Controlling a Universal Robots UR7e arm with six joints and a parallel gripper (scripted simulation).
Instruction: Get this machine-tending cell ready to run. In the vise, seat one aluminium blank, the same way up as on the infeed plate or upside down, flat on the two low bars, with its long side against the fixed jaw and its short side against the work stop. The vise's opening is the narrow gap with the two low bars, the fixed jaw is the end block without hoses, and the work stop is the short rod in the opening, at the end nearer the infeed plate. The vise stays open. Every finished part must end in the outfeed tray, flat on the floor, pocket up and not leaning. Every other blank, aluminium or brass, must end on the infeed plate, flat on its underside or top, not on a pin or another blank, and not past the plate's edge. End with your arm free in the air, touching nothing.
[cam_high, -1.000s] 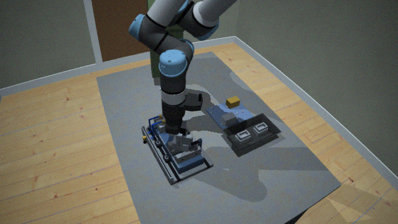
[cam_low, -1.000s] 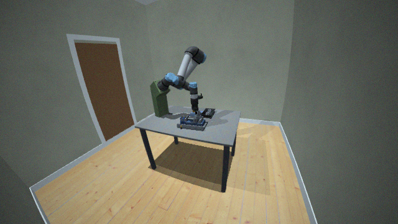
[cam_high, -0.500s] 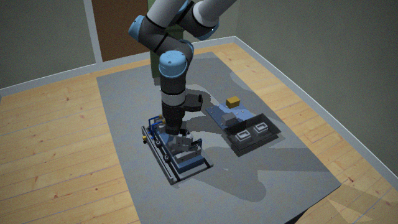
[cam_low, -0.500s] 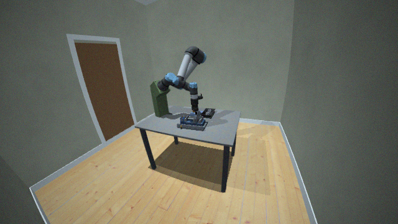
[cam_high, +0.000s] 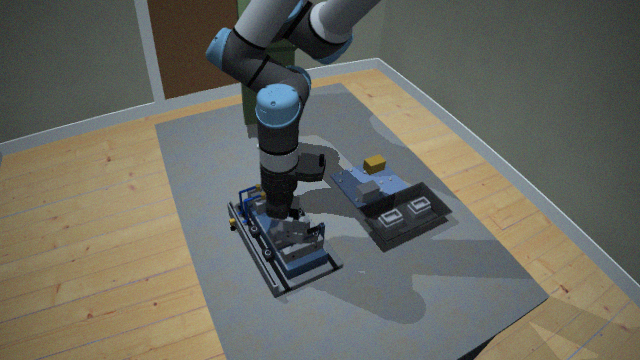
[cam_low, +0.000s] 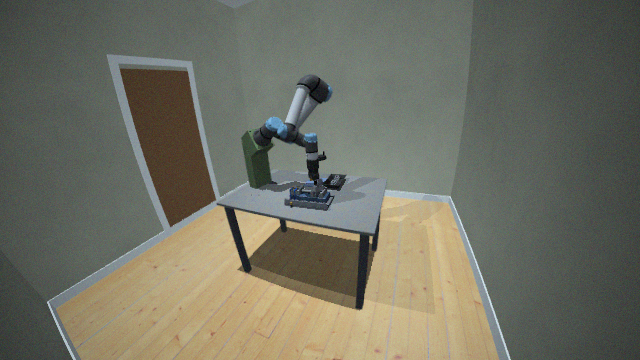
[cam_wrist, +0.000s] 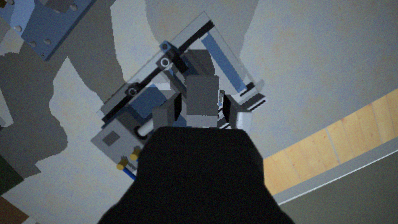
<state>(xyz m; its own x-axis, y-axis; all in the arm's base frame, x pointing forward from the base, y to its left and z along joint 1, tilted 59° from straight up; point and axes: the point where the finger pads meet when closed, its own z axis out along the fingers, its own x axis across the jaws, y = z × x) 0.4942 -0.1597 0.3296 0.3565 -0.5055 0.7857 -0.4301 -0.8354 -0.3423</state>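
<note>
Right now the vise is 100 mm below my hand, 60 mm behind it and 20 mm to the left of it. Round my hand: brass blank 410 mm to the left, 120 mm below, 110 mm behind.
</note>
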